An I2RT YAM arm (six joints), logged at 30 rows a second.
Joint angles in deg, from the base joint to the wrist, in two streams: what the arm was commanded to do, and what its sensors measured. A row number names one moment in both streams.
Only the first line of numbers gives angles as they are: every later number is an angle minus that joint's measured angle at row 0.
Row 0, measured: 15.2 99.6 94.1 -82.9 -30.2 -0.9
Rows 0 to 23, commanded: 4.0 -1.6 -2.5 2.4 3.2 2.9; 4.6 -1.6 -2.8 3.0 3.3 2.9; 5.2 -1.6 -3.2 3.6 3.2 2.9; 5.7 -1.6 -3.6 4.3 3.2 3.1; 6.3 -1.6 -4.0 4.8 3.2 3.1; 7.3 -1.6 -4.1 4.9 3.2 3.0; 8.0 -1.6 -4.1 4.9 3.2 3.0; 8.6 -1.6 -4.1 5.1 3.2 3.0; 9.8 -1.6 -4.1 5.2 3.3 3.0; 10.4 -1.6 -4.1 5.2 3.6 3.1; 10.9 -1.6 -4.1 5.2 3.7 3.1; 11.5 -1.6 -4.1 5.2 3.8 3.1; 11.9 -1.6 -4.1 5.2 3.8 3.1; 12.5 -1.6 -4.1 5.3 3.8 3.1; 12.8 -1.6 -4.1 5.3 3.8 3.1; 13.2 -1.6 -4.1 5.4 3.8 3.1; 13.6 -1.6 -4.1 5.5 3.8 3.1; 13.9 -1.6 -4.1 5.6 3.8 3.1; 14.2 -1.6 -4.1 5.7 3.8 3.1; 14.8 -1.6 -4.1 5.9 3.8 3.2; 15.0 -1.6 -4.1 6.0 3.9 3.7; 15.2 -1.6 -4.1 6.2 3.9 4.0; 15.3 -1.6 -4.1 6.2 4.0 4.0; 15.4 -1.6 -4.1 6.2 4.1 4.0
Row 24, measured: 14.9 0.0 -3.8 5.9 3.7 3.4
